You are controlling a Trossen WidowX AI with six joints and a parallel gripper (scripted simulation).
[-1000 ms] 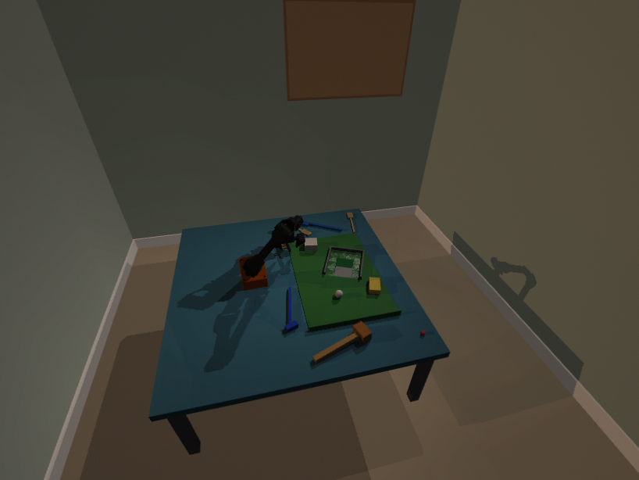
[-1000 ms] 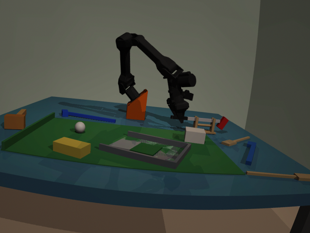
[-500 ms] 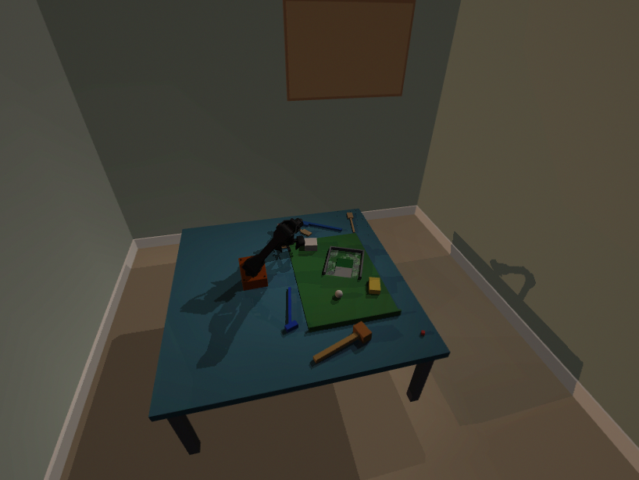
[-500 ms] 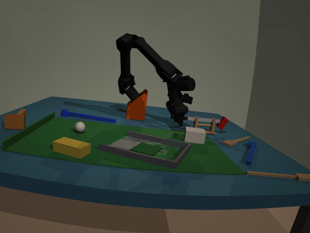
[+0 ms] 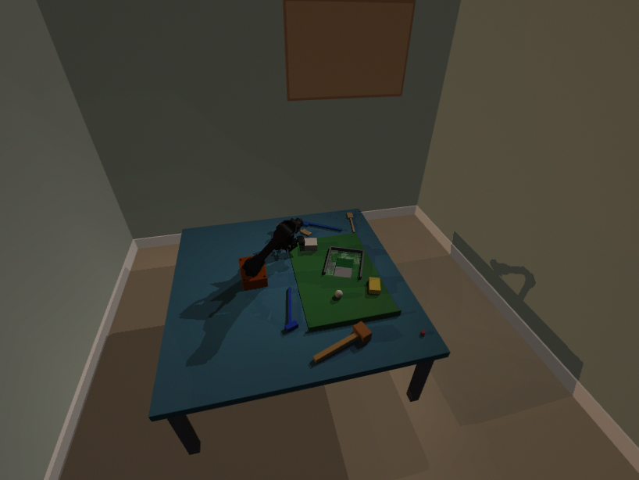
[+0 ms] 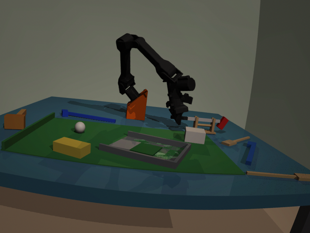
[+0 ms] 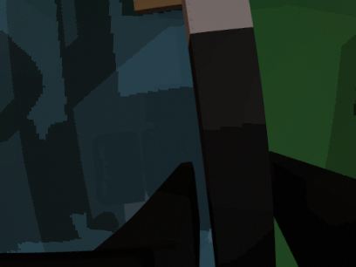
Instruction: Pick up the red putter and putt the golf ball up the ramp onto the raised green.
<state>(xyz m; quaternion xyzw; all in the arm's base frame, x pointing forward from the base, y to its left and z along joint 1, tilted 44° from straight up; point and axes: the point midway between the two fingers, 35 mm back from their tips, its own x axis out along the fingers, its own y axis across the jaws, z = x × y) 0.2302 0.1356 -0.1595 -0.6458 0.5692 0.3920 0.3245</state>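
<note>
Now: the red putter 2 cm behind my gripper tip, 11 cm to the left of it and 3 cm above it. Also, from my gripper tip: white block 15 cm ahead, 5 cm to the left, 1 cm below; small wooden rack 2 cm behind, 13 cm to the left; green mat 25 cm ahead, 23 cm to the right, 3 cm below.
</note>
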